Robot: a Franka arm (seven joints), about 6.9 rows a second.
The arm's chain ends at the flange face. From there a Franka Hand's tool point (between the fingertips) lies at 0.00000 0.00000 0.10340 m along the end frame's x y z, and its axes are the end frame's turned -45 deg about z.
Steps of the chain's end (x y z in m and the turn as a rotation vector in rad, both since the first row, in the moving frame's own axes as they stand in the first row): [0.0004 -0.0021 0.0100 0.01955 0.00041 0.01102]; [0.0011 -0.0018 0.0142 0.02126 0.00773 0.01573]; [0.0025 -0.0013 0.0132 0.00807 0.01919 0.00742]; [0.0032 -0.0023 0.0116 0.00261 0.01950 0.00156]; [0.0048 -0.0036 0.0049 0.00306 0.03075 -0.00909]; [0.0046 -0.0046 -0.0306 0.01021 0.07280 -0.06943]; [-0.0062 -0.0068 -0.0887 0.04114 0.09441 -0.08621]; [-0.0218 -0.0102 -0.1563 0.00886 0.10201 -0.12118]
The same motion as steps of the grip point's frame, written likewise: [0.0032 -0.0026 0.0100 0.01353 0.01411 0.01102]; [0.0042 -0.0015 0.0142 0.00957 0.02050 0.01573]; [0.0047 0.0017 0.0132 -0.00786 0.01928 0.00742]; [0.0055 0.0019 0.0116 -0.01194 0.01563 0.00156]; [0.0084 0.0029 0.0049 -0.01958 0.02391 -0.00909]; [0.0127 0.0044 -0.0309 -0.04426 0.05870 -0.06943]; [0.0105 -0.0057 -0.0892 -0.03767 0.09585 -0.08621]; [0.0003 -0.0163 -0.1568 -0.06587 0.07840 -0.12118]
